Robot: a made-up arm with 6 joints. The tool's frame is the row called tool.
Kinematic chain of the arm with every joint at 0, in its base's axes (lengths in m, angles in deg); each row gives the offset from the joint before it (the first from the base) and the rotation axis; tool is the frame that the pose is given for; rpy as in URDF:
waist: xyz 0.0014 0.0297 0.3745 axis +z
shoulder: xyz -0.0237 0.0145 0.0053 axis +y
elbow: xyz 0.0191 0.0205 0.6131 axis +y
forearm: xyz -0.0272 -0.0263 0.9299 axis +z
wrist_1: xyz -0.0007 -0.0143 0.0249 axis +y
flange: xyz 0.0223 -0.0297 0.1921 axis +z
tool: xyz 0.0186 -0.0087 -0.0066 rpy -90 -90 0
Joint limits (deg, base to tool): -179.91..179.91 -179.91..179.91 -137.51..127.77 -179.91..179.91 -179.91..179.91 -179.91..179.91
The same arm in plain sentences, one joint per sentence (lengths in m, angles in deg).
The arm has six revolute joints in a row. What follows holds with every joint at zero, and every direction is one of the base frame's.
Joint 1 is mounted 0.0014 m along +x and 0.0297 m along +y and 0.3745 m along +z from the base frame's origin and rotates about +z, from -179.91 to 179.91 deg.
Joint 2 is mounted 0.0237 m along -x and 0.0145 m along +y and 0.0053 m along +z from joint 1 and rotates about +y, from -179.91 to 179.91 deg.
Joint 3 is mounted 0.0191 m along +x and 0.0205 m along +y and 0.6131 m along +z from joint 2 and rotates about +y, from -137.51 to 127.77 deg.
Joint 4 is mounted 0.0272 m along -x and 0.0263 m along -y and 0.9299 m along +z from joint 3 and rotates about +z, from -179.91 to 179.91 deg.
Joint 5 is mounted 0.0007 m along -x and 0.0143 m along -y and 0.0249 m along +z from joint 4 and rotates about +y, from -179.91 to 179.91 deg.
Joint 6 is mounted 0.0223 m along +x and 0.0297 m along -y and 0.1921 m along +z from joint 5 and rotates about +z, from -179.91 to 179.91 deg.
The tool frame, which is the frame that the pose is given for, is mounted 0.0186 m along +x and 0.0087 m along -y and 0.0066 m along -z from joint 6; its axes are the base frame's turned by roll -90, pitch -90 and yaw 0 deg (as in URDF: about the fixed x, then y, then z).

